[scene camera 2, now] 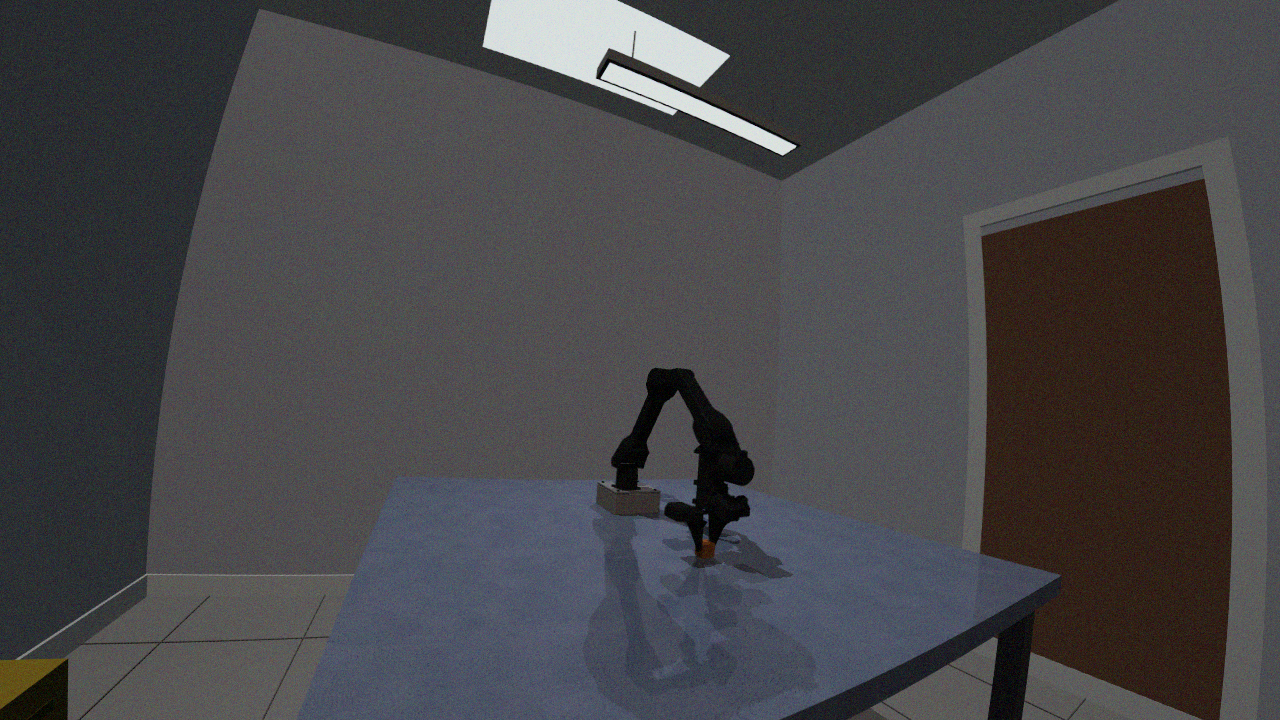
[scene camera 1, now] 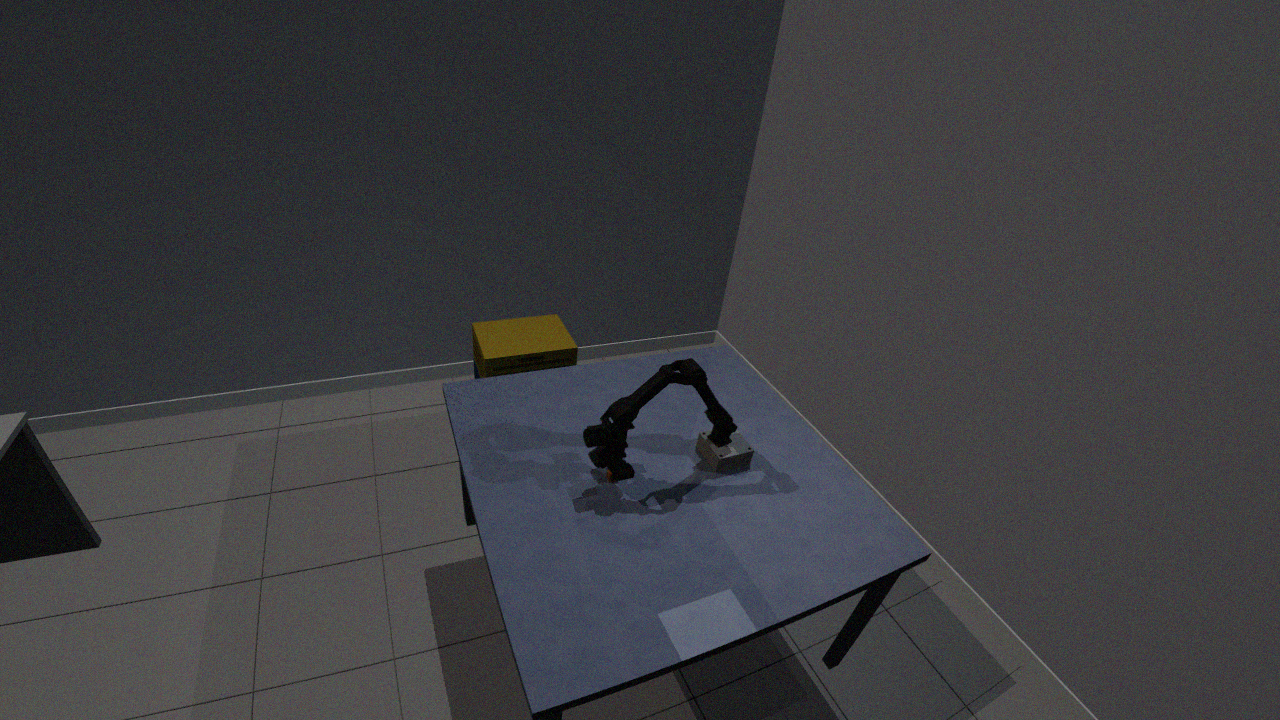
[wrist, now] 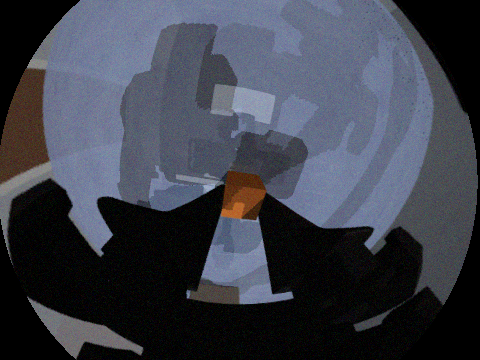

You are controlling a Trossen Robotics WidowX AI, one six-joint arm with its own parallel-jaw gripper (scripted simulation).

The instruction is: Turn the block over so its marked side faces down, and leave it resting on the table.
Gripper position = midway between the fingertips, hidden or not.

Note:
I see my gripper [scene camera 2: 705, 549] and an orange block [wrist: 244, 194].
My gripper is seen too in scene camera 1 [scene camera 1: 612, 475] and in the wrist view [wrist: 241, 192].

